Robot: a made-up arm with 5 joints.
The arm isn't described. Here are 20 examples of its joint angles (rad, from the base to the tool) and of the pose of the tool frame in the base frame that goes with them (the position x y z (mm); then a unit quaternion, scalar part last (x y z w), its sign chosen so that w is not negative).
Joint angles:
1: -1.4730 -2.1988 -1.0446 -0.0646 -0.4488
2: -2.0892 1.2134 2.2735 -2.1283 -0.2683
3: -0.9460 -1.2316 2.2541 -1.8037 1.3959
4: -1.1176 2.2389 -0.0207 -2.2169 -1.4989
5: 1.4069 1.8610 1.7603 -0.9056 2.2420
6: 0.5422 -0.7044 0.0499 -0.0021 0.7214
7: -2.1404 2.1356 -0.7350 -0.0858 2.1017
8: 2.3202 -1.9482 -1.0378 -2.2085 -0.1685
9: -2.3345 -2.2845 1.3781 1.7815 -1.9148
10: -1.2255 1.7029 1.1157 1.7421 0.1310
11: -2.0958 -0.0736 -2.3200 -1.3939 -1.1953
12: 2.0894 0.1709 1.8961 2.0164 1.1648
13: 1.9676 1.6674 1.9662 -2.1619 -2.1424
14: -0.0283 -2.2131 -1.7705 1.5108 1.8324
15: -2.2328 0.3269 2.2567 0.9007 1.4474
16: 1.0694 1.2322 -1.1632 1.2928 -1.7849
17: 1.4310 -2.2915 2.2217 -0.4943 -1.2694
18: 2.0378 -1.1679 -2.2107 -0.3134 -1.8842
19: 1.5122 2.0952 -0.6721 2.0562 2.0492
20: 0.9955 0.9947 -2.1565 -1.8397 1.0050
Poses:
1: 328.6 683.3 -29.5 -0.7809 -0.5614 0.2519 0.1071
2: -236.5 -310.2 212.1 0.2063 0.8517 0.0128 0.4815
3: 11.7 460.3 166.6 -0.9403 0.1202 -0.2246 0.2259
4: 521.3 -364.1 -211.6 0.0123 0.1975 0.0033 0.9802
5: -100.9 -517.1 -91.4 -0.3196 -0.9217 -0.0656 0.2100
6: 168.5 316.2 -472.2 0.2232 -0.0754 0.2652 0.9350
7: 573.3 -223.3 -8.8 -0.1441 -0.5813 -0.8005 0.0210
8: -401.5 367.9 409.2 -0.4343 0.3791 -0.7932 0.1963
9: 639.8 12.7 19.5 -0.0142 0.4009 -0.3422 0.8497
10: 439.1 -390.2 75.8 -0.8884 -0.0885 0.4408 0.0933
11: -208.8 -435.3 630.7 -0.2126 0.3771 -0.7421 0.5117
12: -322.0 132.0 -192.5 0.5449 -0.6991 0.4604 0.0491
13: -13.3 -419.0 -233.4 -0.2913 0.8405 0.1107 0.4432
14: 44.8 502.0 -25.7 -0.3086 0.9197 0.0393 0.2393
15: -265.0 33.1 520.0 0.8952 -0.4054 0.1039 0.1534
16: -340.5 -590.8 271.5 -0.2355 0.2486 -0.9381 0.0528
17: 49.0 304.3 694.5 -0.5914 -0.2301 -0.3904 0.6670
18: -236.1 368.5 -472.9 -0.7877 0.4472 0.3644 0.2165
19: -477.5 -261.4 436.7 0.7394 -0.1273 -0.4946 0.4386
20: -99.0 -524.9 20.7 0.0904 0.8687 0.2182 0.4354
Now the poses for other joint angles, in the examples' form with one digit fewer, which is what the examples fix.
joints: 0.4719 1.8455 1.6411 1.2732 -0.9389
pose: 46 -546 -307 0.840 -0.152 -0.501 0.140
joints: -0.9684 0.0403 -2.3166 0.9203 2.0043
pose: 215 -285 466 0.812 0.387 -0.249 0.359
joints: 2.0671 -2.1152 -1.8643 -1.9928 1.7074
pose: -147 539 137 -0.751 0.098 -0.597 0.264
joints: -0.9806 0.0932 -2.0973 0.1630 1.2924
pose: 295 -283 477 -0.866 -0.461 0.072 0.181
